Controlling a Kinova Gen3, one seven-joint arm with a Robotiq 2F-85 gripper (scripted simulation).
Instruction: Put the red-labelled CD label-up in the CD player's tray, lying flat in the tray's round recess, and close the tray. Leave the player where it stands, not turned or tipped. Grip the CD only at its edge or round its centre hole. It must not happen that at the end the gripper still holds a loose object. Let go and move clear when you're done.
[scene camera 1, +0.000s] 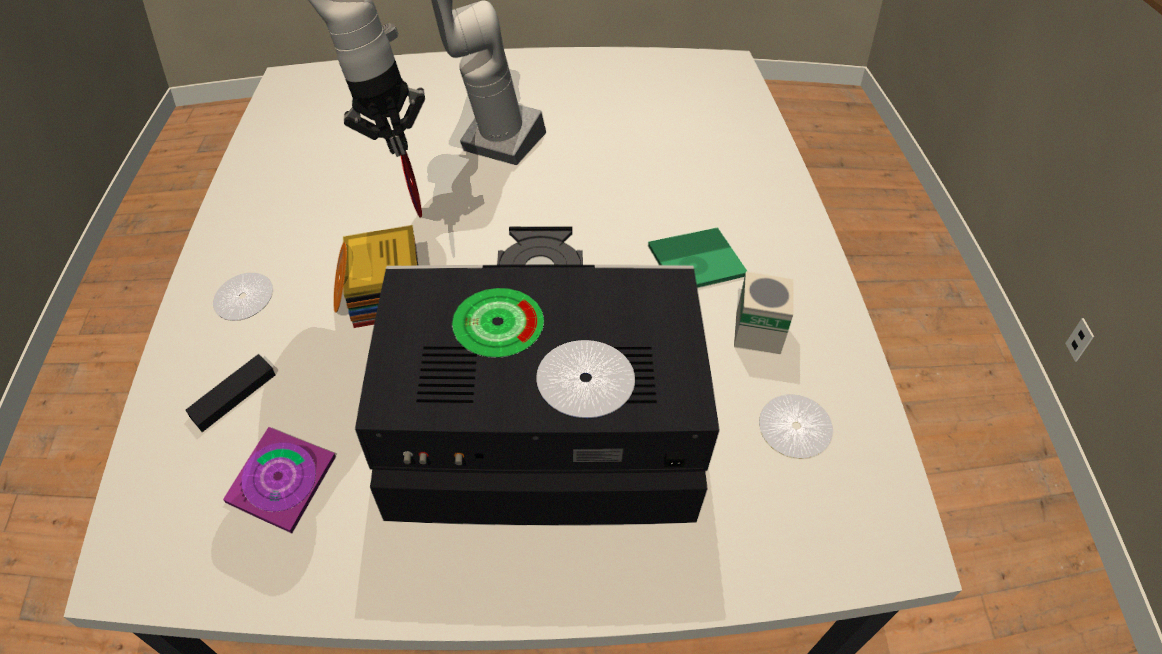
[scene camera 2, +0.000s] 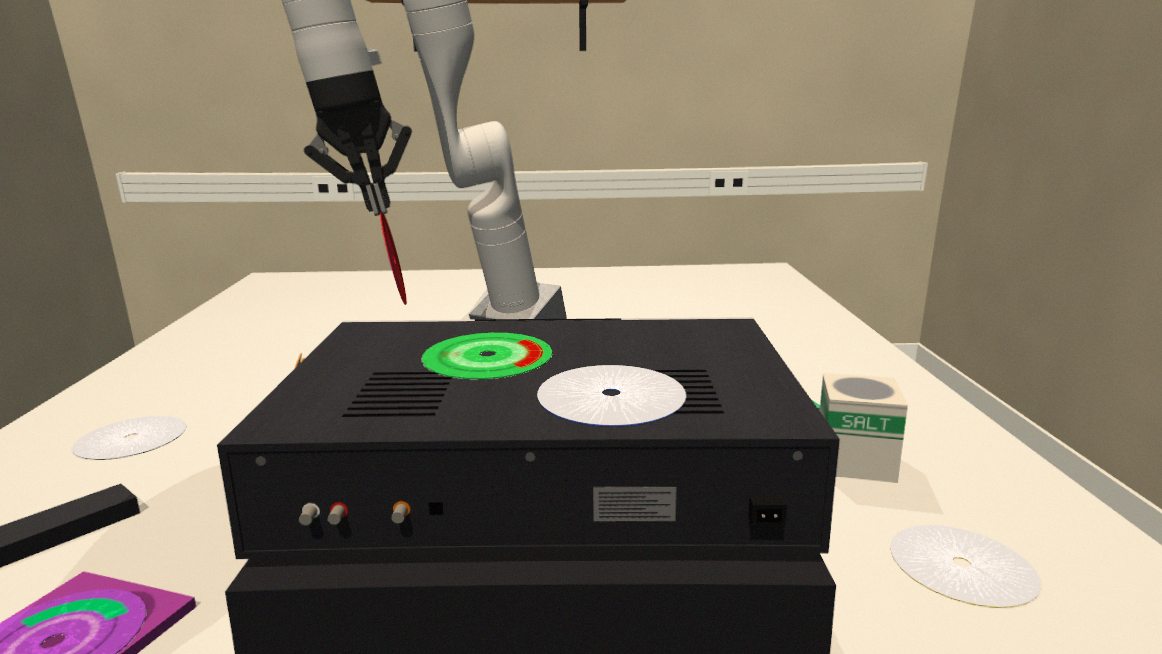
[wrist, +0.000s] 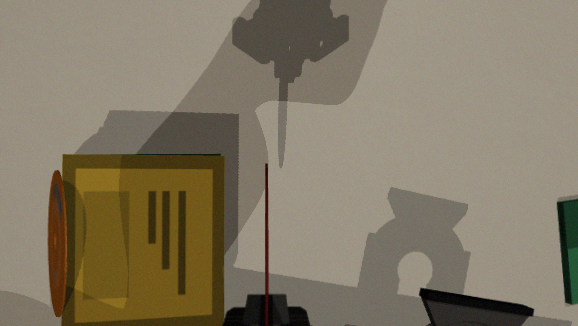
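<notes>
I can see my gripper (scene camera 2: 381, 213), and scene camera 1 gives me my gripper (scene camera 1: 401, 152) again. There is a black bar (scene camera 1: 225, 396); in the wrist view the black bar is out of frame. I also see a salt box (scene camera 2: 868, 413), and once more the salt box (scene camera 1: 762, 325), while in the wrist view the salt box is out of frame. A black CD player (scene camera 2: 414, 463) is here too, and I find the black CD player (scene camera 1: 426, 400) in scene camera 1.
</notes>
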